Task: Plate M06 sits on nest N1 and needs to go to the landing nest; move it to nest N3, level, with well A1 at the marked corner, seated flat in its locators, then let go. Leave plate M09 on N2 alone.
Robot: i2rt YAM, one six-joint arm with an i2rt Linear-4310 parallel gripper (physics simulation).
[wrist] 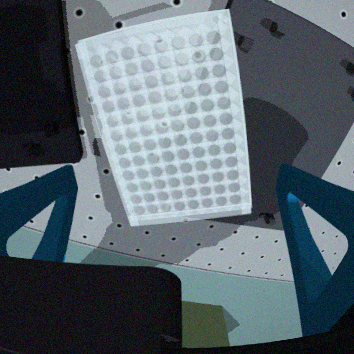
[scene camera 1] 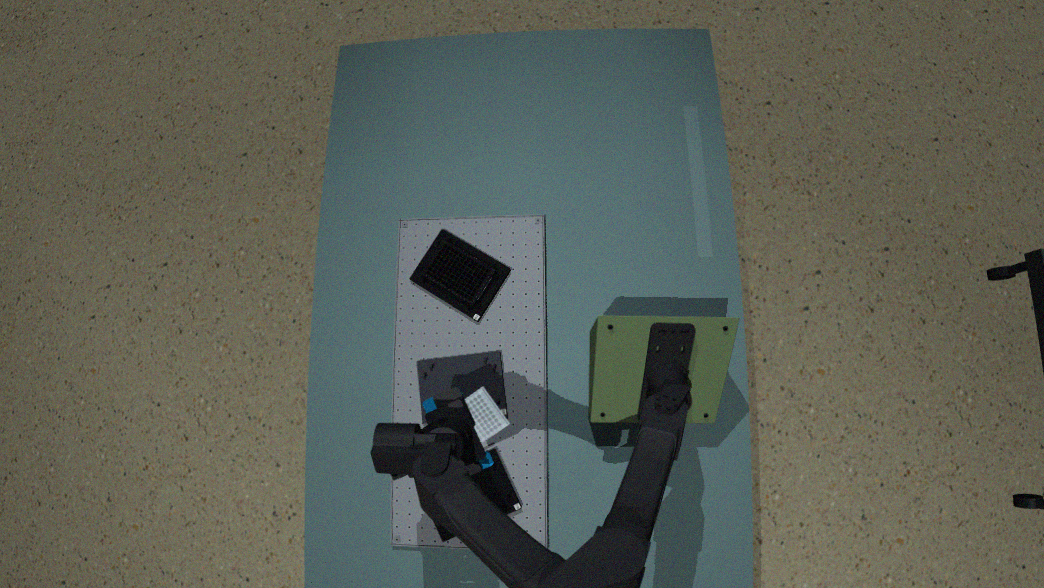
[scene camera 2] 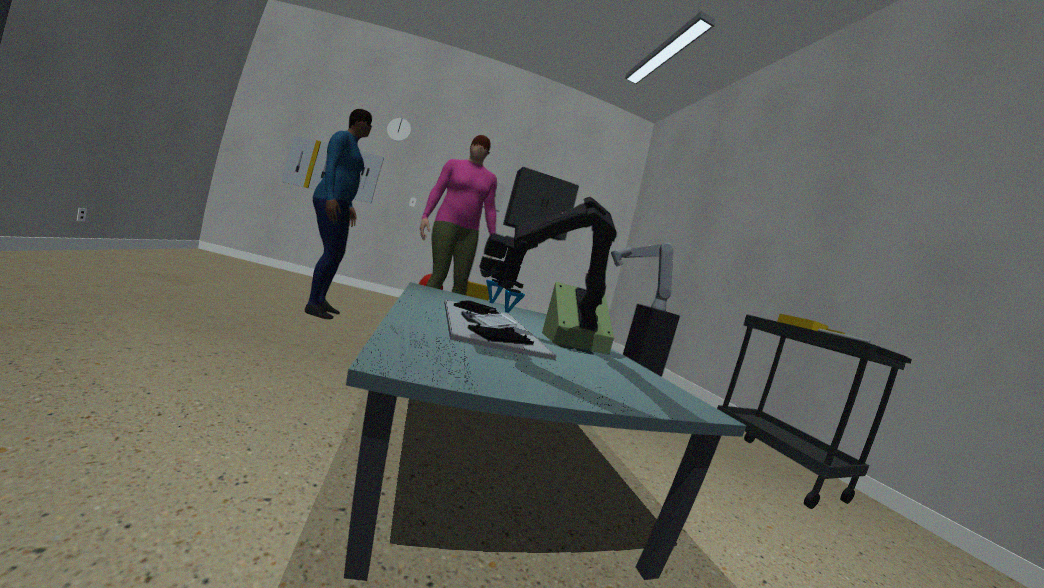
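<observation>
A white 96-well plate (scene camera 1: 487, 416) (scene camera 2: 495, 319) (wrist: 165, 125) lies askew, overlapping the dark grey nest (scene camera 1: 444, 372) (wrist: 305, 55) and reaching past its edge over the pegboard. No plate label is readable. A black plate (scene camera 1: 458, 271) (scene camera 2: 500, 334) sits on a black nest at the board's other end. Another black nest (scene camera 1: 504, 490) (wrist: 30, 90) is partly hidden by the arm; no plate shows on its visible part. My gripper (scene camera 1: 458, 432) (scene camera 2: 500, 304) (wrist: 176, 175) is open and empty, above the board. In the wrist view, the white plate shows between and beyond the fingertips.
The white pegboard (scene camera 1: 526, 292) (wrist: 260, 255) lies on the blue-green table (scene camera 1: 511, 131) (scene camera 2: 409, 365). A green box (scene camera 1: 620, 372) (scene camera 2: 573, 332) (wrist: 205, 322) under the arm's base stands beside the board. Two people (scene camera 2: 339, 189) (scene camera 2: 463, 197) stand behind the table. A cart (scene camera 2: 829, 343) stands at the right.
</observation>
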